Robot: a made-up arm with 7 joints. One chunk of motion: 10 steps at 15 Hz.
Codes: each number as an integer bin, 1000 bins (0 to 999) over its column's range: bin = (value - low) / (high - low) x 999, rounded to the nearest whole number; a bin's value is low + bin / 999 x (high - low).
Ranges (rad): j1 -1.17..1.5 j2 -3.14..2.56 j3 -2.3..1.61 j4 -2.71..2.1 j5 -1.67..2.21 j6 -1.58..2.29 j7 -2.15..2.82
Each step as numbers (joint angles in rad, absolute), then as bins.
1 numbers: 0.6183 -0.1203 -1.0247 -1.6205 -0.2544 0.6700 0.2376
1 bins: 669 529 326 226 364 581 480
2 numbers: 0.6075 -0.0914 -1.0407 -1.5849 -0.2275 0.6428 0.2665
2 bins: 665 534 322 234 371 574 486
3 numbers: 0.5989 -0.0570 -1.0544 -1.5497 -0.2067 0.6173 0.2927
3 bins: 662 540 318 241 377 567 491
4 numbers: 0.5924 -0.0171 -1.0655 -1.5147 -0.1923 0.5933 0.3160
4 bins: 659 547 315 248 380 561 496
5 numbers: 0.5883 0.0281 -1.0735 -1.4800 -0.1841 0.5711 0.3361
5 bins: 658 555 313 255 383 555 500
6 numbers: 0.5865 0.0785 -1.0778 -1.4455 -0.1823 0.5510 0.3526
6 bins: 657 564 312 263 383 550 503
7 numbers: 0.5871 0.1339 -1.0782 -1.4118 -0.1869 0.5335 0.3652
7 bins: 657 574 312 270 382 546 506
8 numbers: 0.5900 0.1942 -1.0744 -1.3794 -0.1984 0.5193 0.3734
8 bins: 659 584 313 276 379 542 507
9 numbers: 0.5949 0.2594 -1.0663 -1.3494 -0.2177 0.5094 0.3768
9 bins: 660 596 315 283 374 539 508
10 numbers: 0.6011 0.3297 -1.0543 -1.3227 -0.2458 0.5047 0.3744
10 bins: 663 608 318 288 367 538 507
